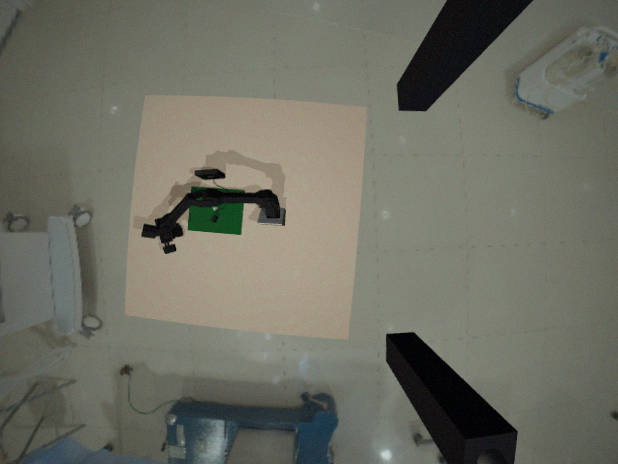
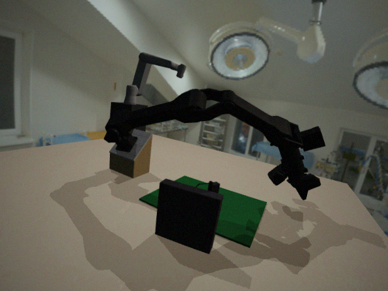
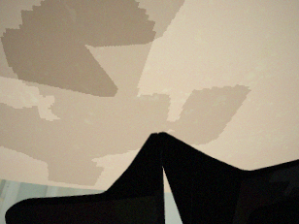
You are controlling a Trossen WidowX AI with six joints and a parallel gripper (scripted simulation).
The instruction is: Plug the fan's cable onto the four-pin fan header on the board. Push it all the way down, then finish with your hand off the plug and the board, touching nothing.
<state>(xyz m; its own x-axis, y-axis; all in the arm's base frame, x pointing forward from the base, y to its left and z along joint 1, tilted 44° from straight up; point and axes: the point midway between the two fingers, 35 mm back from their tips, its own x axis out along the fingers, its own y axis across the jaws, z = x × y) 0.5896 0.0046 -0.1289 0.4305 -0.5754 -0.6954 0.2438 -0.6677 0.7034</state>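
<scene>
The dark fan plug lies 28 cm behind my gripper tip, 8 cm to the right of it and 1 cm below it. Round my gripper tip: green board: 28 cm behind, 13 cm to the right, 4 cm below; black square fan: 31 cm to the right, 28 cm behind, 3 cm above.
</scene>
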